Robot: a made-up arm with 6 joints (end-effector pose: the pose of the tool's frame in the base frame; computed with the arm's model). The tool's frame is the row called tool.
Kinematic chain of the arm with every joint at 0, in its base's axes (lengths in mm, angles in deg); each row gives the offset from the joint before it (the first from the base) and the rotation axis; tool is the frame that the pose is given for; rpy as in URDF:
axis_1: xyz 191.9 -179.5 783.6 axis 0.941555 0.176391 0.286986
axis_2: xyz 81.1 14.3 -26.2 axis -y
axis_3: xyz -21.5 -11 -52.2 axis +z
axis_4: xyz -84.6 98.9 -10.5 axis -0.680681 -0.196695 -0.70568
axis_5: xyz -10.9 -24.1 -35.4 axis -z
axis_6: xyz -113.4 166.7 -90 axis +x
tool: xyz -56.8 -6.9 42 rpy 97.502 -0.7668 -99.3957
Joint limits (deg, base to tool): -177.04..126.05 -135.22..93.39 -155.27..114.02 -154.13..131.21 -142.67..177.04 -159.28..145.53
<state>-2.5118 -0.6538 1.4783 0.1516 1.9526 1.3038</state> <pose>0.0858 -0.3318 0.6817 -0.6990 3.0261 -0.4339</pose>
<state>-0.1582 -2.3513 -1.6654 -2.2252 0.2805 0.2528</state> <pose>0.3060 0.0689 0.7945 -0.7946 -0.8449 -2.8316</pose>
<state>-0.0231 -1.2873 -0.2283 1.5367 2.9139 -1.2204</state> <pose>0.3243 -0.2462 0.9963 1.5496 1.1136 -0.1300</pose>
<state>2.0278 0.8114 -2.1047 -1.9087 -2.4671 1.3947</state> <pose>0.5354 0.1016 0.8329 -2.5023 0.1063 -0.4505</pose>
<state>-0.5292 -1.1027 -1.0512 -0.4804 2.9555 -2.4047</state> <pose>0.0619 -0.3513 0.6157 1.9644 -1.4683 1.3483</pose>
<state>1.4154 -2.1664 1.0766 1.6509 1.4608 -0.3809</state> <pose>0.1427 -0.1479 0.8259 0.6144 -0.8695 -0.8044</pose>
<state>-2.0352 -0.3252 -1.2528 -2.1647 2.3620 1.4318</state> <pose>0.5449 -0.3451 0.7634 -1.0124 1.1851 0.1281</pose>
